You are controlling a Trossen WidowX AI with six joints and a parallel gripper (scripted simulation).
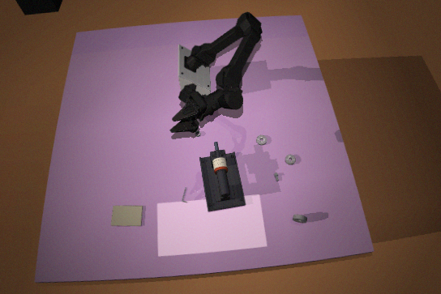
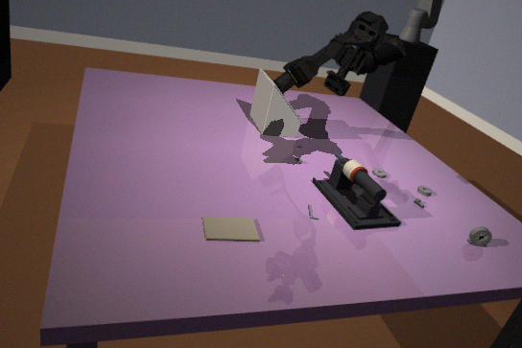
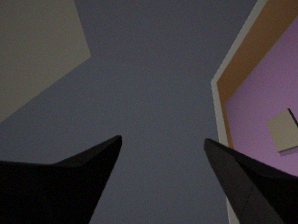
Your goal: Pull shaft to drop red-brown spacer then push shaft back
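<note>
Right now my gripper tip is 30 cm above the dark shaft and 14 cm to the right of it. Round my gripper tip: red-brown spacer 30 cm below, 15 cm to the left, 3 cm ahead; then tan plate 38 cm below, 23 cm to the right, 18 cm ahead; then white spacer 30 cm below, 15 cm to the left, 2 cm ahead.
</note>
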